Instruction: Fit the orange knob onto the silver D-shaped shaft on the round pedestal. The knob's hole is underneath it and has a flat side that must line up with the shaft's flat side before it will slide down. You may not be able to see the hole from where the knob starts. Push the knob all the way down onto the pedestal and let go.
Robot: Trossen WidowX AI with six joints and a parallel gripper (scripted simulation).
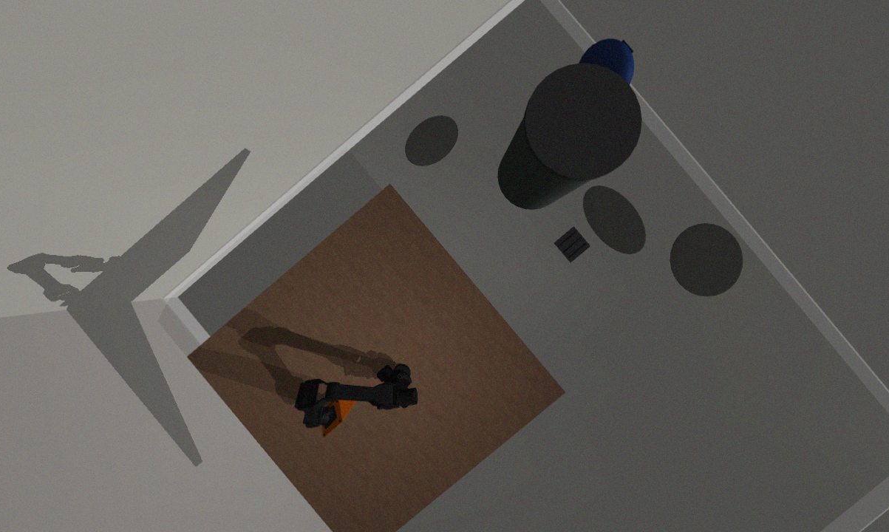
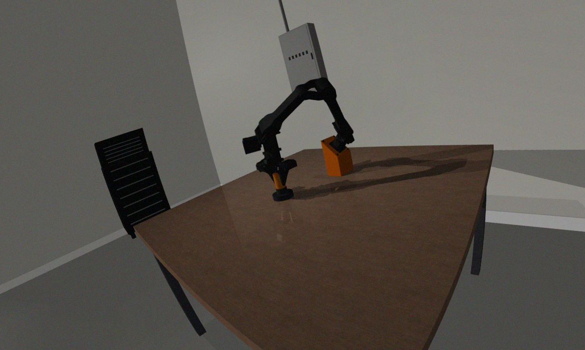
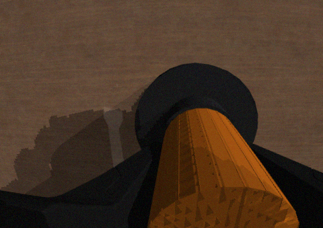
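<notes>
Right now the orange knob is 3 cm above my gripper tip. From my gripper tip the other things lie so: round black pedestal (2 cm below).
</notes>
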